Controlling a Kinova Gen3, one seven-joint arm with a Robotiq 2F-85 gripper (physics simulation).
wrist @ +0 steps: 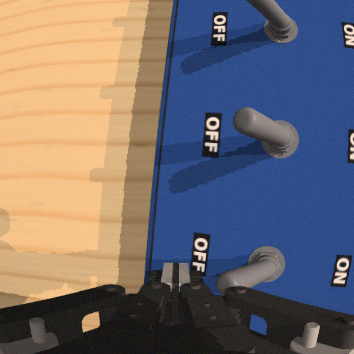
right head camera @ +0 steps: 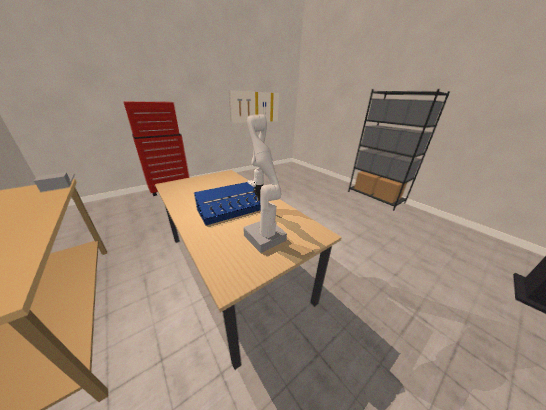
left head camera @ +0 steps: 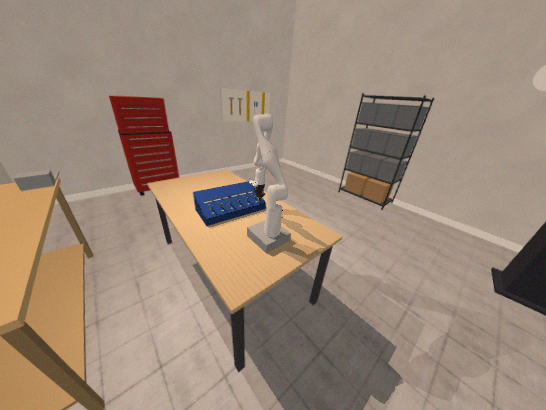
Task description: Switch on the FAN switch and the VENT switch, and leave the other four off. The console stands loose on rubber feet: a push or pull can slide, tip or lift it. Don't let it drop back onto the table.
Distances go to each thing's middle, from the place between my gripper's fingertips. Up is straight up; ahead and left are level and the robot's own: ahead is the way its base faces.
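Fan lever (wrist: 248, 275): 10 mm to the left of my hand, 40 mm ahead of it, 30 mm above it. Relative to my hand, the horn lever (wrist: 246, 120) is 50 mm ahead, 80 mm to the left and 30 mm above; the blue console (left head camera: 207, 202) is 150 mm ahead and 170 mm to the left.
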